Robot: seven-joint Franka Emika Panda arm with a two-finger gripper.
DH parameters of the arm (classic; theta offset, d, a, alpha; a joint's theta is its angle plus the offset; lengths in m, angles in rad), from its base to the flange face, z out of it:
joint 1: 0 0.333 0 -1.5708
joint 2: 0 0 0 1.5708
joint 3: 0 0.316 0.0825 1.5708
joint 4: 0 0 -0.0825 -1.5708
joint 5: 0 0.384 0 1.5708
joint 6: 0 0 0.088 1.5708
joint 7: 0 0.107 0 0
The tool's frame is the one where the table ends.
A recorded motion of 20 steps. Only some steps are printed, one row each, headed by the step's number.
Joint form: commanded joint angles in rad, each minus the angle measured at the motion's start. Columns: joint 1, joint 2, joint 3, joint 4, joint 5, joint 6, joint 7.
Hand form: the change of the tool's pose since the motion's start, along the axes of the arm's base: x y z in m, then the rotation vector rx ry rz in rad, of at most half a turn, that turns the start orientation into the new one. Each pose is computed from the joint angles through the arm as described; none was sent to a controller.
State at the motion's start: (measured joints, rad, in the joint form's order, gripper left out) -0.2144 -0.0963 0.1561 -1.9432 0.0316 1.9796 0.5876
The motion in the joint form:
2: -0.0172 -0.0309 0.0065 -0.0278 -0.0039 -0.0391 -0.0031
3: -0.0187 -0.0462 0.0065 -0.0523 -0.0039 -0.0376 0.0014
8: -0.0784 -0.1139 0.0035 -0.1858 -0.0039 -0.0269 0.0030
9: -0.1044 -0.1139 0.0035 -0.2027 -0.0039 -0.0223 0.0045
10: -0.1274 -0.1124 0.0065 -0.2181 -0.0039 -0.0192 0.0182
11: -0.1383 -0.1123 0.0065 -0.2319 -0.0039 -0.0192 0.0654
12: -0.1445 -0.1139 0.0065 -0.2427 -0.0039 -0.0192 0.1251
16: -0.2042 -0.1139 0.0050 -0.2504 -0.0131 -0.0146 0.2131
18: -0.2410 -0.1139 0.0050 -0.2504 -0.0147 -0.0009 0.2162
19: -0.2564 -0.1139 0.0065 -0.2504 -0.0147 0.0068 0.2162
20: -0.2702 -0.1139 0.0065 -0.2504 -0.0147 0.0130 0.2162
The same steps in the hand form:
2: -0.0135 -0.0042 -0.0012 -0.0070 0.0370 -0.0067
3: -0.0195 -0.0044 -0.0051 -0.0084 0.0451 -0.0132
8: -0.0524 -0.0331 -0.0346 -0.0115 0.1019 -0.0810
9: -0.0564 -0.0457 -0.0423 -0.0088 0.1143 -0.1089
10: -0.0600 -0.0553 -0.0501 -0.0054 0.1282 -0.1429
11: -0.0634 -0.0604 -0.0567 -0.0002 0.1418 -0.2012
12: -0.0661 -0.0630 -0.0610 0.0043 0.1508 -0.2673
16: -0.0736 -0.0926 -0.0642 0.0057 0.1537 -0.4135
18: -0.0770 -0.1104 -0.0630 0.0061 0.1401 -0.4527
19: -0.0781 -0.1171 -0.0624 0.0061 0.1325 -0.4666
20: -0.0795 -0.1237 -0.0618 0.0064 0.1263 -0.4803

